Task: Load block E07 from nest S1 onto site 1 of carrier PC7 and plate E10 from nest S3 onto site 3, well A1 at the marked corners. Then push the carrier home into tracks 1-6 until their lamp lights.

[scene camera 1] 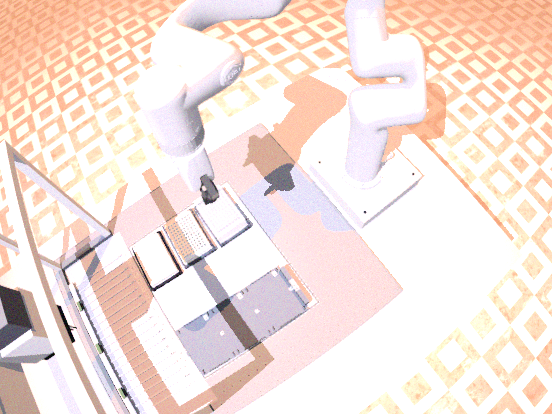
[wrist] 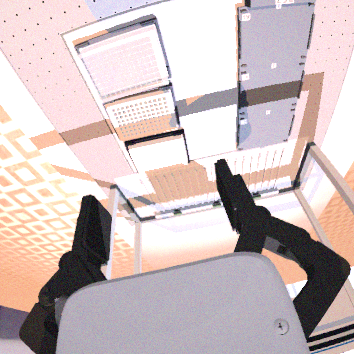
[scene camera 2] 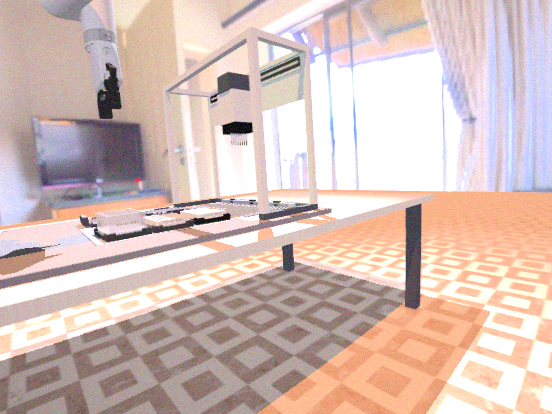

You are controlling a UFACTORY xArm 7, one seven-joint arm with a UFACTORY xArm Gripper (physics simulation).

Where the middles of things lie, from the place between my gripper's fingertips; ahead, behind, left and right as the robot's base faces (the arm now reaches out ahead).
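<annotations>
The pipetting head [scene camera 2: 234,106] is 40 mm above my hand, 420 mm ahead of it and 140 mm to the left of it. As for the grey carrier [scene camera 1: 273,300], my hand is 230 mm to the right of it, 60 mm short of it and 280 mm above it.
</annotations>
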